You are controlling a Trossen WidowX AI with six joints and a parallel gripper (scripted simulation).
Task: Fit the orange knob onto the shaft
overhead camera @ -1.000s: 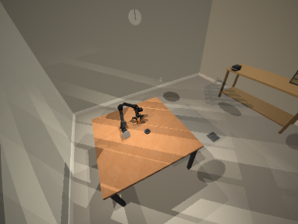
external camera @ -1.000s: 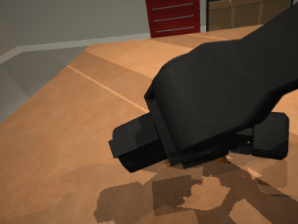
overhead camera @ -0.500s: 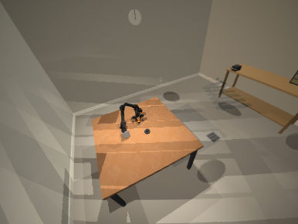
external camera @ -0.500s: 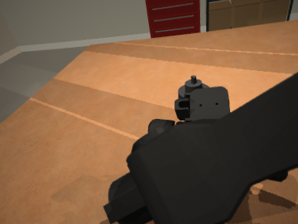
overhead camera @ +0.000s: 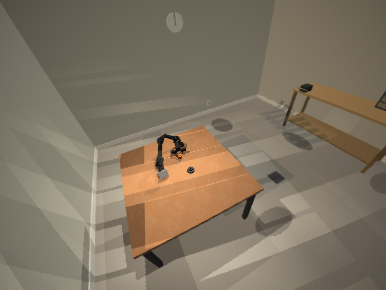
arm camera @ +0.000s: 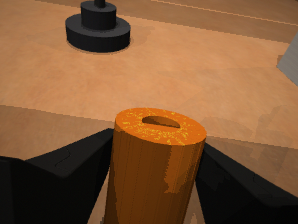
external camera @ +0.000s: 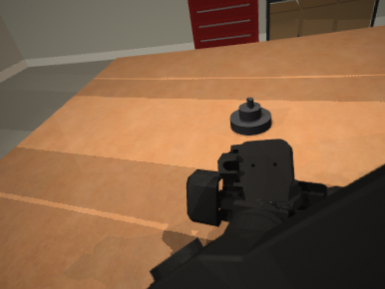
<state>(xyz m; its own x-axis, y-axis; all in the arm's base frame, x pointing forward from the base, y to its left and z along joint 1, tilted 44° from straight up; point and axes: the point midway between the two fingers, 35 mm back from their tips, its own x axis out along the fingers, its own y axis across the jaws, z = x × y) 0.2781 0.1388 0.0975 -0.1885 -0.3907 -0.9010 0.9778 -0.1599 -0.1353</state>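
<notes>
My gripper tip is now 10 mm to the right of the orange knob and 10 mm above it. Also, from my gripper tip: dark round pedestal 230 mm to the right, 30 mm ahead, 20 mm below.
</notes>
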